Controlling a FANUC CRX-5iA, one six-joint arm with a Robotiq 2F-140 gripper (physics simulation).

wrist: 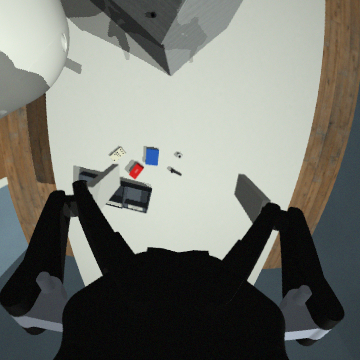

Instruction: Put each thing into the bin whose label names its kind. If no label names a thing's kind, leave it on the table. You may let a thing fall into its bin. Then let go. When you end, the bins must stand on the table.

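Places are measured from the arm's base along level axes (x ahead, y left, z up), in metres.
Pixels of known places: gripper, fingertip midpoint: (pixel 178 179).
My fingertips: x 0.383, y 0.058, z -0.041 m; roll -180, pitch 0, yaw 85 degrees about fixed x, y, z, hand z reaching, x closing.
For each thing: its middle in the pictures, then the offset to it from my fingertips. Level surfaces: height alone.
- blue box, body centre: (pixel 151 156) dx +0.052, dy -0.085, dz -0.334 m
- small red box, body centre: (pixel 135 170) dx +0.098, dy -0.140, dz -0.331 m
- cream piece with dark dots, body centre: (pixel 117 154) dx +0.043, dy -0.198, dz -0.336 m
- small grey metal-looking part, body centre: (pixel 179 155) dx +0.052, dy +0.001, dz -0.335 m
- dark bolt-like piece, body centre: (pixel 175 172) dx +0.106, dy -0.010, dz -0.334 m
- pale table top, surface height: dz -0.339 m
My gripper (pixel 178 179) is open and empty, high above the table. A blue box (pixel 152 156) lies near the middle of the view. A small red box (pixel 136 170) lies left of and below it. A cream piece with dark dots (pixel 117 153) lies further left. A small grey metal-looking part (pixel 178 155) lies right of the blue box, and a dark bolt-like piece (pixel 174 171) lies below that. A row of dark bins (pixel 149 198) stands at the lower left, partly hidden by the left finger. The bins' labels are too small to read.
The pale table top (pixel 240 115) has wooden flooring (pixel 332 125) beyond its sides. A large grey block-like pedestal (pixel 195 35) stands at the top. A white rounded arm part (pixel 30 45) fills the upper left corner. Shadows fall near the pedestal.
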